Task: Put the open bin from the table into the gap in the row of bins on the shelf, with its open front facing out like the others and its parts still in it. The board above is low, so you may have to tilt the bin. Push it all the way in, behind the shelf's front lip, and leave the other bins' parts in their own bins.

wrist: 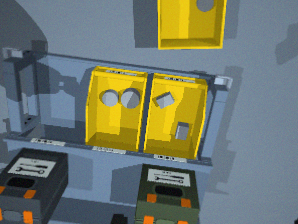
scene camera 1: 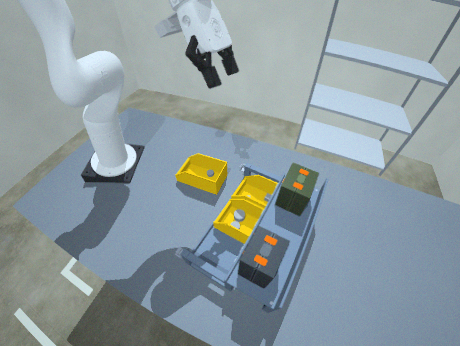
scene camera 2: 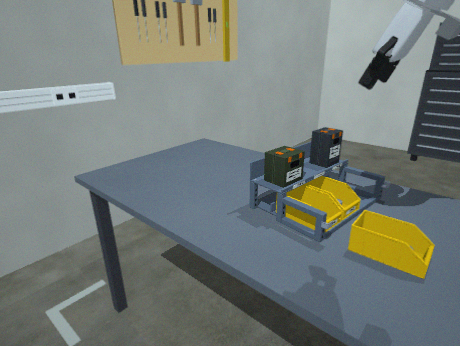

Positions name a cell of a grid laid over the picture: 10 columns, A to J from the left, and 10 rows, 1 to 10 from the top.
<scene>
A shelf shows in the wrist view (D8), in scene camera 1 (E8) and in scene camera 2 (H6).
</scene>
